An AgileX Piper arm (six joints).
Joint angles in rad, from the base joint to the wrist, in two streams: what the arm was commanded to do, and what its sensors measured. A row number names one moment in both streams.
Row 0, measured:
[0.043, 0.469, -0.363, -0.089, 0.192, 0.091]
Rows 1 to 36, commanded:
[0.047, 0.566, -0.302, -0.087, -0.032, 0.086]
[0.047, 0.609, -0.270, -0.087, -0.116, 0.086]
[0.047, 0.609, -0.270, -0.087, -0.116, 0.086]
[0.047, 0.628, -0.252, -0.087, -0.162, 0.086]
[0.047, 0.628, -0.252, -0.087, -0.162, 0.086]
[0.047, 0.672, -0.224, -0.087, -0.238, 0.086]
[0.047, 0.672, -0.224, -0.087, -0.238, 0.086]
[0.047, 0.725, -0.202, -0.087, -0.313, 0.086]
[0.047, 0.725, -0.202, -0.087, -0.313, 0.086]
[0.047, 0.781, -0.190, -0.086, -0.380, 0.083]
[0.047, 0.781, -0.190, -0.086, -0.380, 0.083]
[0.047, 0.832, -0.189, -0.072, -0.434, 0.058]
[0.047, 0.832, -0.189, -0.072, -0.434, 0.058]
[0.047, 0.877, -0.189, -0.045, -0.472, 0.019]
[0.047, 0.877, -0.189, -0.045, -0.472, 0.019]
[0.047, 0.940, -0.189, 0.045, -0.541, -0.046]
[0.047, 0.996, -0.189, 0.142, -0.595, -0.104]
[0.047, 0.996, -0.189, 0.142, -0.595, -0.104]
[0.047, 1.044, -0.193, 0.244, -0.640, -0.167]
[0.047, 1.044, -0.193, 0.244, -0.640, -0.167]
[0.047, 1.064, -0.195, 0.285, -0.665, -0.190]
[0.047, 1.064, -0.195, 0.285, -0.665, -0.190]
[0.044, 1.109, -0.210, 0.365, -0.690, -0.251]
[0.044, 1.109, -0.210, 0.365, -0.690, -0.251]
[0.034, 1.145, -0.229, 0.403, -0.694, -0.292]
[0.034, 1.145, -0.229, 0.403, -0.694, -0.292]
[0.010, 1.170, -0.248, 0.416, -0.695, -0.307]
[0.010, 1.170, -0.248, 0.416, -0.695, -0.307]
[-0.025, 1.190, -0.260, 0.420, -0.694, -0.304]
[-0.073, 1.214, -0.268, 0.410, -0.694, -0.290]
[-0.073, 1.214, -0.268, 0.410, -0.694, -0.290]
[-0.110, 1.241, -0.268, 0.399, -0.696, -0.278]
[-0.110, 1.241, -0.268, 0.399, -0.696, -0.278]
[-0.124, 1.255, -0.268, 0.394, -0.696, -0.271]
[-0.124, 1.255, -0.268, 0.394, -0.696, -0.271]
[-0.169, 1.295, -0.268, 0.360, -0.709, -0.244]
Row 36, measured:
[-0.135, 1.268, -0.260, 0.395, -0.687, -0.266]
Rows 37 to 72, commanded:
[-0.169, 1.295, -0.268, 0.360, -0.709, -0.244]
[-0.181, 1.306, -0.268, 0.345, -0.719, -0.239]
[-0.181, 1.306, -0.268, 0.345, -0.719, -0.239]
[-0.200, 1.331, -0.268, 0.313, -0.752, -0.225]
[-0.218, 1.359, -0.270, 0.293, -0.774, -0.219]
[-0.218, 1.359, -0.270, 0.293, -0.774, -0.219]
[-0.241, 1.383, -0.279, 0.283, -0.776, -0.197]
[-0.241, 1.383, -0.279, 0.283, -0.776, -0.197]
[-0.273, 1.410, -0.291, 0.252, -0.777, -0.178]
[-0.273, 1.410, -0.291, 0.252, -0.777, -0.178]
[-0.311, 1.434, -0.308, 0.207, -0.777, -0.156]
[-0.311, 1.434, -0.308, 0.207, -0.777, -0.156]
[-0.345, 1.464, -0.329, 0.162, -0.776, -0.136]
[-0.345, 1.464, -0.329, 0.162, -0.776, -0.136]
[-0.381, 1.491, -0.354, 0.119, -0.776, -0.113]
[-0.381, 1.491, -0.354, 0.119, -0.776, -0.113]
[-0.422, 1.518, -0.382, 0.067, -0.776, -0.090]
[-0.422, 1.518, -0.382, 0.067, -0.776, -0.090]
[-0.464, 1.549, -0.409, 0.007, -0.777, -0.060]
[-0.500, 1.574, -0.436, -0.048, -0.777, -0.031]
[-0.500, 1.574, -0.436, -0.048, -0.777, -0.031]
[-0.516, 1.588, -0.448, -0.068, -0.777, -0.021]
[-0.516, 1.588, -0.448, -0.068, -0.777, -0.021]
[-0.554, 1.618, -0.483, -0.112, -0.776, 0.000]
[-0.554, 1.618, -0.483, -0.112, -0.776, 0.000]
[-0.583, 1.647, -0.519, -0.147, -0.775, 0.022]
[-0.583, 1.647, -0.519, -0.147, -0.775, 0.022]
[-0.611, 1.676, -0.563, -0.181, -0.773, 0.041]
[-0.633, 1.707, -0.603, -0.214, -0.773, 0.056]
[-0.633, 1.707, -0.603, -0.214, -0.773, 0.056]
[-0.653, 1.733, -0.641, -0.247, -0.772, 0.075]
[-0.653, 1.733, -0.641, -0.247, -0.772, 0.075]
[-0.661, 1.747, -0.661, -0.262, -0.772, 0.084]
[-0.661, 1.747, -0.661, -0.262, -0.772, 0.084]
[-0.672, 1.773, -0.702, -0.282, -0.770, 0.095]
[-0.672, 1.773, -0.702, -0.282, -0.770, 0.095]
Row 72, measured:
[-0.654, 1.746, -0.651, -0.237, -0.764, 0.072]
